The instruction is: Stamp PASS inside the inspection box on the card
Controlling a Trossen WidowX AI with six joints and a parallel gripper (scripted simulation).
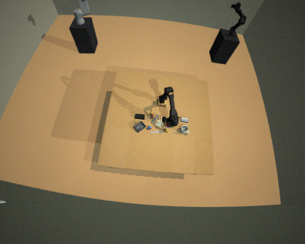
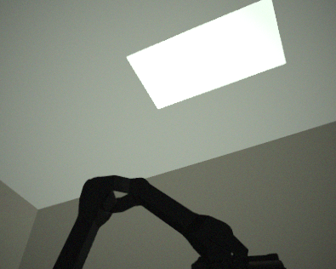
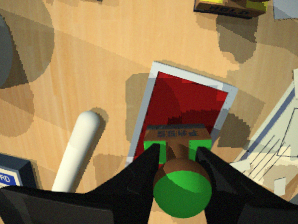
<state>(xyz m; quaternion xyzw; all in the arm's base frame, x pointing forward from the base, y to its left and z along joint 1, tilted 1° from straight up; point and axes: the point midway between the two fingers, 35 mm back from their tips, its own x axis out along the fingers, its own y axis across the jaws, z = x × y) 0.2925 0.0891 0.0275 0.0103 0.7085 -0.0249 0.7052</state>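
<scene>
My gripper tip is 3 cm above the red ink pad. Round my gripper tip: white cylinder (11 cm to the left, 6 cm behind, 3 cm below); then white card (10 cm to the right, 4 cm below, 1 cm behind); then yellow block (9 cm ahead, 3 cm to the right, 2 cm below).
</scene>
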